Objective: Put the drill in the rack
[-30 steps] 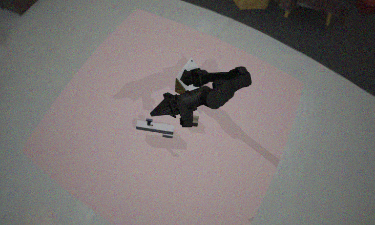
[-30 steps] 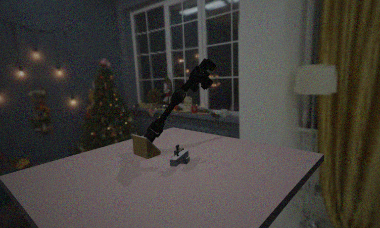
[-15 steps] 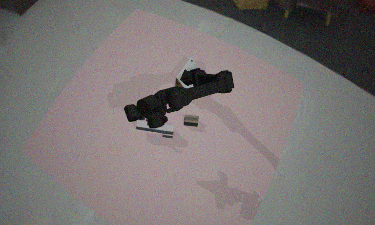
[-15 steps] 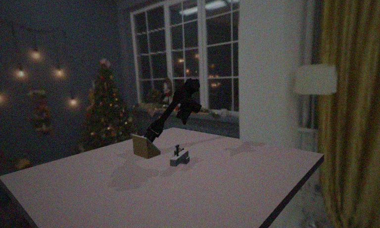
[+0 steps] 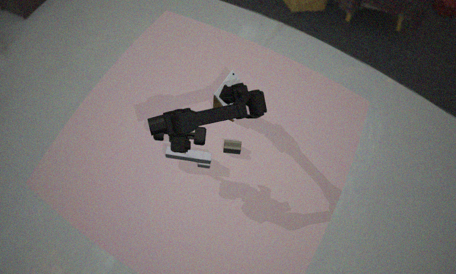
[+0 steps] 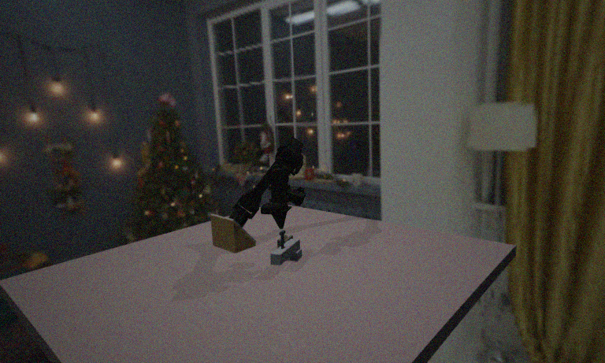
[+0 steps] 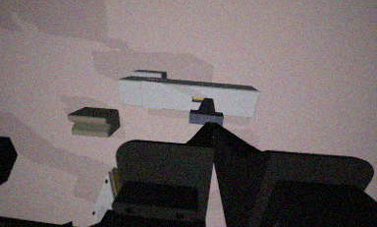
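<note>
Right now the key is 4 cm below my gripper tip. The rest, counted from my gripper tip: drill: 9 cm below, 5 cm to the left, 1 cm behind; grey holder block: 10 cm below, 3 cm to the left, 1 cm behind.
</note>
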